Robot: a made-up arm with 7 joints.
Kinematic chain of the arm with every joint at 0, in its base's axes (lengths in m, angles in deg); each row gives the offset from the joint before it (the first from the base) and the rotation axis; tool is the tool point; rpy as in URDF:
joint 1: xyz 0 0 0.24 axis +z
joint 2: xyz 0 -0.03 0.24 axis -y
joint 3: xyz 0 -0.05 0.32 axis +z
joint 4: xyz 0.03 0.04 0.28 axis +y
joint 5: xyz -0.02 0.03 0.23 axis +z
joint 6: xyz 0 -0.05 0.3 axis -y
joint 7: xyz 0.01 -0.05 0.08 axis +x
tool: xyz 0 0 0 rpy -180 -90 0
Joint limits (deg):
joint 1: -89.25..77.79
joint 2: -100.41..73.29
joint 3: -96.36..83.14
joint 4: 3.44..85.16
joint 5: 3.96..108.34
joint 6: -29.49..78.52
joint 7: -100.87..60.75
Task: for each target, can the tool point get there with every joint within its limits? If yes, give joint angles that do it. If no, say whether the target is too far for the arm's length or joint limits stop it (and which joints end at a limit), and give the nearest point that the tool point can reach.
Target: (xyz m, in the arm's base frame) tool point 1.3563 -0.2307 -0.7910
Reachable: no: too far | nearest point 0.9321 -0.1585 -0.1704 | short by 0.755 m
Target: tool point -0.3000 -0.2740 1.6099
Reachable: yes | joints -42.39 6.97 -69.19 28.34 31.85 15.83 13.40
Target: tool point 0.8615 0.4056 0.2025
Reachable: yes | joints 37.96 -66.83 -20.51 69.09 95.83 -3.98 -28.41
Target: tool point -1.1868 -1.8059 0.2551
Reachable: no: too far | nearest point -0.5168 -1.0569 0.3481 | short by 1.009 m
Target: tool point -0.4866 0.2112 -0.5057
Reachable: no: joint limits stop it (at a limit: joint 1, joint 2, joint 4) | nearest point -0.1633 0.5108 -0.1652 | short by 0.557 m
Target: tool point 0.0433 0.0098 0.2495
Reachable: no: joint limits stop it (at a limit: joint 2, joint 4, joint 5, joint 6) | nearest point 0.4559 0.1032 -0.1542 | short by 0.585 m
